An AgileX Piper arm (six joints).
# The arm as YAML. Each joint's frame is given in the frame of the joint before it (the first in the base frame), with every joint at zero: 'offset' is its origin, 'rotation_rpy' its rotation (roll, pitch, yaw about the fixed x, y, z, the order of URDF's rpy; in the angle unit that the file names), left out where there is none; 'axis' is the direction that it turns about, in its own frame. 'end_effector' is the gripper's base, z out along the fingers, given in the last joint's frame.
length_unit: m
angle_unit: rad
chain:
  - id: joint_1
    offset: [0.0, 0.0, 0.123]
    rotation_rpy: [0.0, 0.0, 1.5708]
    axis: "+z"
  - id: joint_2
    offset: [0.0, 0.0, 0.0]
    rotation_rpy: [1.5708, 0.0, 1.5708]
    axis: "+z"
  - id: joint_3
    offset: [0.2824, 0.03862, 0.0]
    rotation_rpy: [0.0, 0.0, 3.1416]
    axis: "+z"
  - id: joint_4
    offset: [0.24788, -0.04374, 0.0]
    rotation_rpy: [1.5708, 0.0, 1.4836]
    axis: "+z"
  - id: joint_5
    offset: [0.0, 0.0, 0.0]
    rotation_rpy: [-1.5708, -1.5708, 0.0]
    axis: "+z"
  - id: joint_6
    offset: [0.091, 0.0, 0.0]
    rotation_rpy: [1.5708, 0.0, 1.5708]
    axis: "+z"
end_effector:
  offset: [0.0, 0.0, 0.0]
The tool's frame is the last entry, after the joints.
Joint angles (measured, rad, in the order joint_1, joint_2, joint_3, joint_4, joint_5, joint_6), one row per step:
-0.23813 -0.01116 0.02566 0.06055 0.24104 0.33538
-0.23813 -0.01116 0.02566 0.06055 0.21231 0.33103
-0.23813 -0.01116 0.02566 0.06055 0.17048 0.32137
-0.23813 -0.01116 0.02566 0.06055 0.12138 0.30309
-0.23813 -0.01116 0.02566 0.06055 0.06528 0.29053
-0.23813 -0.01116 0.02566 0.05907 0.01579 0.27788
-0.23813 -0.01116 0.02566 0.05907 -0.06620 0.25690
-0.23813 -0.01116 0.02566 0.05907 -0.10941 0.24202
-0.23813 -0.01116 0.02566 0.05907 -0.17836 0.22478
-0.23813 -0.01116 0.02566 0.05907 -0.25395 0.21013
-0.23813 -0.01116 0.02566 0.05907 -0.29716 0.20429
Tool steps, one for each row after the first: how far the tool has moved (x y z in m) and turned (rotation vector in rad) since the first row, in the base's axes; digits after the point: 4 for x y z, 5 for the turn. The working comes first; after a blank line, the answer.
Tool pose at each row, in the base's axes (x y z in m, rotation vector in rad; the steps are taken from these numbers as rounded here):
0.0541 -0.0118 0.1834 0.53101 1.65740 0.12712
0.0545 -0.0120 0.1860 0.51990 1.63071 0.12395
0.0549 -0.0124 0.1897 0.50125 1.59257 0.11665
0.0551 -0.0127 0.1942 0.47443 1.54921 0.10238
0.0552 -0.0130 0.1993 0.45105 1.49755 0.09192
0.0550 -0.0133 0.2038 0.42875 1.45243 0.07987
0.0541 -0.0135 0.2112 0.39476 1.37683 0.06115
0.0535 -0.0136 0.2151 0.37492 1.33750 0.04772
0.0521 -0.0136 0.2212 0.34864 1.27326 0.03117
0.0501 -0.0135 0.2278 0.32364 1.20182 0.01608
0.0487 -0.0134 0.2315 0.31128 1.16048 0.00947

0.0004 -0.0002 0.0026 -0.01084 -0.02694 -0.00107
0.0008 -0.0006 0.0063 -0.02986 -0.06540 -0.00240
0.0010 -0.0009 0.0108 -0.05895 -0.10895 -0.00373
0.0011 -0.0012 0.0159 -0.08422 -0.16048 -0.00701
0.0009 -0.0015 0.0204 -0.10951 -0.20519 -0.01034
0.0000 -0.0017 0.0278 -0.14909 -0.27967 -0.01726
-0.0006 -0.0018 0.0317 -0.17368 -0.31794 -0.02164
-0.0020 -0.0018 0.0378 -0.20652 -0.38046 -0.02969
-0.0040 -0.0017 0.0444 -0.23829 -0.44990 -0.03957
-0.0054 -0.0016 0.0481 -0.25391 -0.49018 -0.04548

